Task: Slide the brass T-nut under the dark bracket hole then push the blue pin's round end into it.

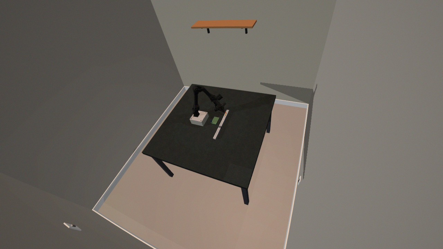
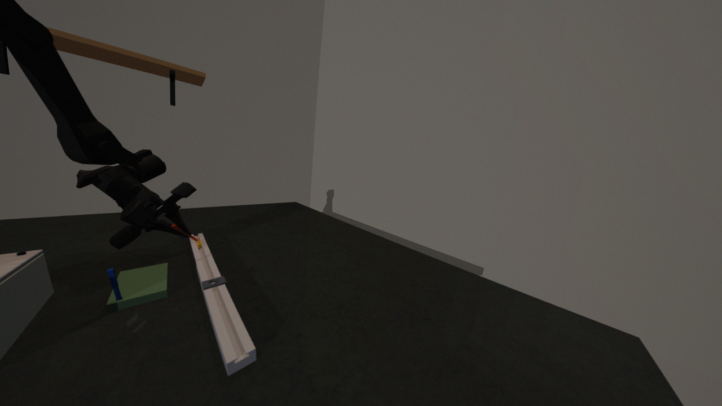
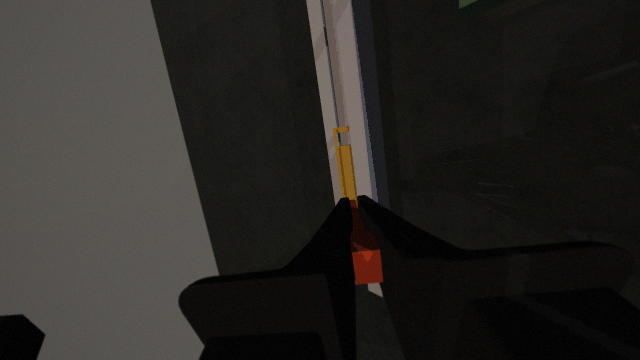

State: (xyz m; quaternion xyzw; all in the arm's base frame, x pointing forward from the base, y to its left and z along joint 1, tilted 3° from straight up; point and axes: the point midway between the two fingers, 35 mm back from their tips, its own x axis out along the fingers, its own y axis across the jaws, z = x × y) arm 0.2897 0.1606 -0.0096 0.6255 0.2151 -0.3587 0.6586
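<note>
My gripper tip is 2 cm to the left of the brass T-nut. The rest, counted from my gripper tip: aluminum rail 2 cm ahead, 19 cm to the right, 3 cm below; then green tray 9 cm behind, 15 cm to the right, 3 cm below; then blue pin 10 cm behind, 18 cm to the right, 1 cm below.
</note>
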